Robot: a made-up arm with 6 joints.
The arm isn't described. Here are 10 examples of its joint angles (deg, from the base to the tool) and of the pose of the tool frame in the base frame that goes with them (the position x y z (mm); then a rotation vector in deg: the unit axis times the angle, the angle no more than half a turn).
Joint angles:
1: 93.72 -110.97 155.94 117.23 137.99 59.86
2: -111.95 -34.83 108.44 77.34 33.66 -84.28
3: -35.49 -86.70 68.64 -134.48 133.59 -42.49
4: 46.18 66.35 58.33 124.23 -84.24 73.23
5: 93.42 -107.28 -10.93 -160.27 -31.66 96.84
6: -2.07 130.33 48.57 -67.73 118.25 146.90
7: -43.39 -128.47 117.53 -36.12 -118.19 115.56
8: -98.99 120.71 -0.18 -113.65 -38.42 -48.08
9: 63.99 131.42 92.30 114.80 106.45 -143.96
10: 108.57 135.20 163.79 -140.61 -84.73 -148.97
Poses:
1: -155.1 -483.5 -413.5 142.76 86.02 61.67
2: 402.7 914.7 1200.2 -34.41 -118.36 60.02
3: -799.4 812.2 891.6 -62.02 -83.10 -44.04
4: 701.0 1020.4 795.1 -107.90 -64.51 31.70
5: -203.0 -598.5 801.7 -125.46 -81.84 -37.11
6: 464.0 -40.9 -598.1 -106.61 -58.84 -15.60
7: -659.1 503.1 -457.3 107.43 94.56 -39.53
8: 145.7 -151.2 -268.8 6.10 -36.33 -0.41
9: 331.5 1083.3 -260.7 -8.04 81.97 -5.05
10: -511.9 952.8 106.4 -137.25 29.94 -32.25
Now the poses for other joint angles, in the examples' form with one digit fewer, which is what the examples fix.
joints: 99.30 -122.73 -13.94 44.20 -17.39 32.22
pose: 237 -810 564 147.8 -94.4 -20.0
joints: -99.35 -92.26 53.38 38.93 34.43 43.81
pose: 127 1239 633 91.9 69.9 -96.3
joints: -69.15 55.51 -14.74 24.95 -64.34 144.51
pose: 214 -792 338 30.4 35.7 5.2
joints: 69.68 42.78 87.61 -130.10 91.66 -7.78
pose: 208 1045 1244 -62.1 -42.6 114.5
